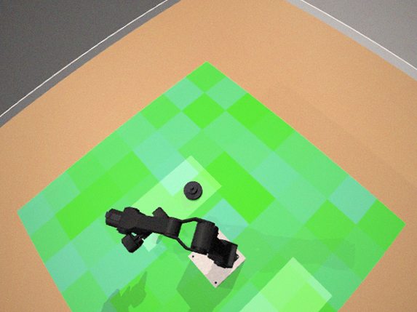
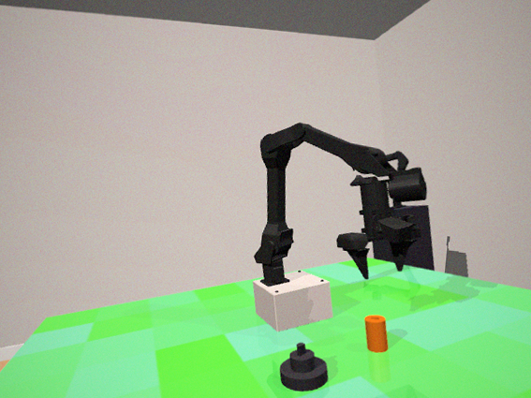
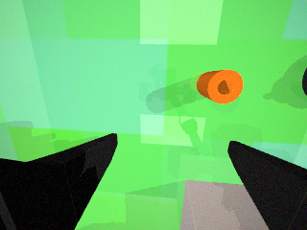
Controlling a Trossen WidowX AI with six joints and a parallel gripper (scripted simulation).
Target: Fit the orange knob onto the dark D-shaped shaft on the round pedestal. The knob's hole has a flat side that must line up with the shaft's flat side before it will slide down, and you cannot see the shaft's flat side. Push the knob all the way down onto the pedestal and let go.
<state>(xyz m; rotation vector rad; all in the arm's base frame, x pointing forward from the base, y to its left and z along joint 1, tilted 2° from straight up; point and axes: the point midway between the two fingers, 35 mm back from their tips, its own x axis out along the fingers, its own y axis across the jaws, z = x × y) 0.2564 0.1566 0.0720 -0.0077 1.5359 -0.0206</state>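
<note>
My gripper tip is now 40 mm short of the orange knob, 60 mm to the left of it and 100 mm above it. Also, from my gripper tip: round pedestal (60 mm ahead, 240 mm to the right, 100 mm below).
</note>
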